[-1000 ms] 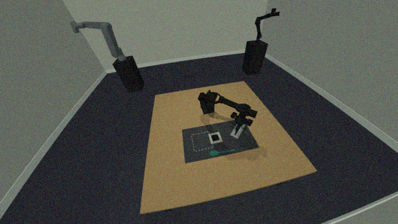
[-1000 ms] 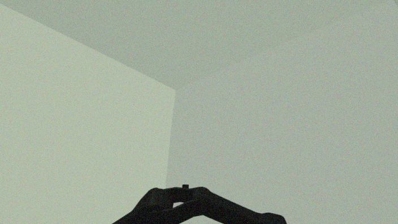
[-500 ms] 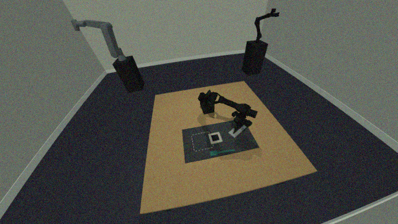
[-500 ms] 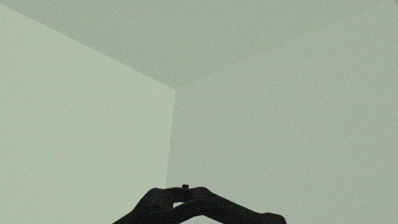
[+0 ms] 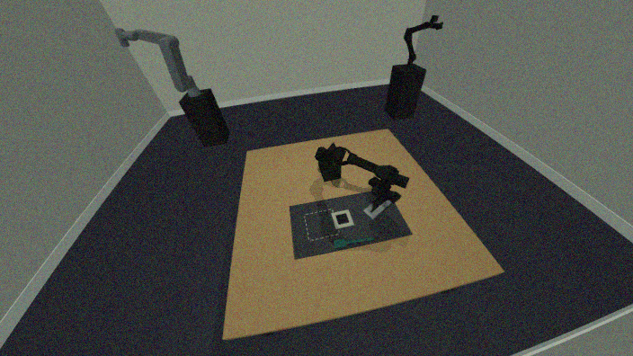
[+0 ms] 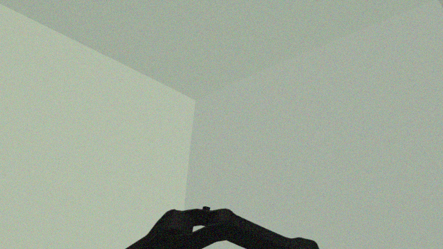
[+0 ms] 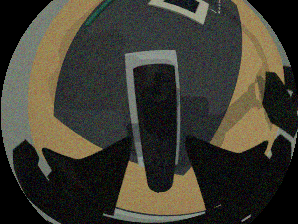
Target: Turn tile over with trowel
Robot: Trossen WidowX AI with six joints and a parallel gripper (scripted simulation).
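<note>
Now: the small trowel 1 cm ahead of my gripper tip, 2 cm to the right of it and 3 cm below it. From my gripper tip the other things lie so: dark mat (5 cm ahead, 22 cm to the right, 8 cm below); then green strip (19 cm ahead, 25 cm to the right, 6 cm below); then tile (5 cm ahead, 25 cm to the right, 6 cm below).
</note>
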